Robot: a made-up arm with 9 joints. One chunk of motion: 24 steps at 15 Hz.
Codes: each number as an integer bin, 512 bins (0 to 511) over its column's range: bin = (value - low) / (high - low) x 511, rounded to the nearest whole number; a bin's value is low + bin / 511 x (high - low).
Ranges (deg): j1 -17..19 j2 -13..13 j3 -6..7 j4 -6..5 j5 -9..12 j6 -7..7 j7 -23..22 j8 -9..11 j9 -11..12
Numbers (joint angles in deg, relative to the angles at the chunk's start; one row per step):
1: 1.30 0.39 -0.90 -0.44 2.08 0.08 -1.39 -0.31 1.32
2: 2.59 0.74 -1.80 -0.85 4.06 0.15 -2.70 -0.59 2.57
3: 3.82 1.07 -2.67 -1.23 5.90 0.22 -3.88 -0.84 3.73
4: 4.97 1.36 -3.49 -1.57 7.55 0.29 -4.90 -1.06 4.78
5: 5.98 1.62 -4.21 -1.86 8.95 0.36 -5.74 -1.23 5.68
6: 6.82 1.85 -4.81 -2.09 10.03 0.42 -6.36 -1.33 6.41
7: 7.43 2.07 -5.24 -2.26 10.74 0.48 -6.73 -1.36 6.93
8: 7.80 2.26 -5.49 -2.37 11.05 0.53 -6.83 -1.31 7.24
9: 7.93 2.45 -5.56 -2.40 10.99 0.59 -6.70 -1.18 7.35
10: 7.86 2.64 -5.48 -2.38 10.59 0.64 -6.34 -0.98 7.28
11: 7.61 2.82 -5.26 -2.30 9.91 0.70 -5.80 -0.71 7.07
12: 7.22 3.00 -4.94 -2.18 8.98 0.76 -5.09 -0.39 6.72
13: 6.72 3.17 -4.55 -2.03 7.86 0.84 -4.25 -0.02 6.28
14: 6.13 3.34 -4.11 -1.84 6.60 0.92 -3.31 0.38 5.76
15: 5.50 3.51 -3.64 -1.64 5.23 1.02 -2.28 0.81 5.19
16: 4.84 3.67 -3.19 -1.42 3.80 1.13 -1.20 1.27 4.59
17: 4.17 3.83 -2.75 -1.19 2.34 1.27 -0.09 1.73 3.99
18: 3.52 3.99 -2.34 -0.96 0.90 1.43 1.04 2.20 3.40
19: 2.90 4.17 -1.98 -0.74 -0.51 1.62 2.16 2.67 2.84
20: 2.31 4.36 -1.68 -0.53 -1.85 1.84 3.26 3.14 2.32
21: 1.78 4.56 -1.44 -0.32 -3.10 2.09 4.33 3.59 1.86
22: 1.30 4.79 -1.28 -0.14 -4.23 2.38 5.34 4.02 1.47
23: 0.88 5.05 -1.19 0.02 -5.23 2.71 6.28 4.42 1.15
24: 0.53 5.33 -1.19 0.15 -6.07 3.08 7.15 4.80 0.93
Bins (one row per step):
1: 260 263 200 258 270 258 245 222 274
2: 278 270 165 239 318 261 231 215 301
3: 296 277 131 222 363 264 217 208 327
4: 312 282 99 206 403 266 206 203 351
5: 326 287 70 192 437 269 196 199 371
6: 338 292 47 182 463 271 189 196 387
7: 347 296 30 174 480 273 185 195 398
8: 352 300 20 169 488 275 184 196 405
9: 354 304 17 167 486 277 185 200 408
10: 353 307 20 168 477 279 189 205 406
11: 349 311 29 172 460 281 195 212 401
12: 344 314 42 177 438 283 203 220 394
13: 337 318 57 184 410 286 213 229 384
14: 328 321 74 193 380 289 224 240 372
15: 319 324 93 203 346 293 235 251 360
16: 310 328 110 213 311 297 248 262 346
17: 300 331 128 223 276 302 260 274 333
18: 291 334 144 234 241 308 273 286 320
19: 282 337 158 244 207 315 286 298 307
20: 274 341 170 254 174 323 298 310 296
21: 267 345 179 264 144 332 310 322 286
22: 260 350 186 272 116 342 322 333 277
23: 254 355 189 280 92 354 332 343 270
24: 249 360 189 286 71 368 342 353 265

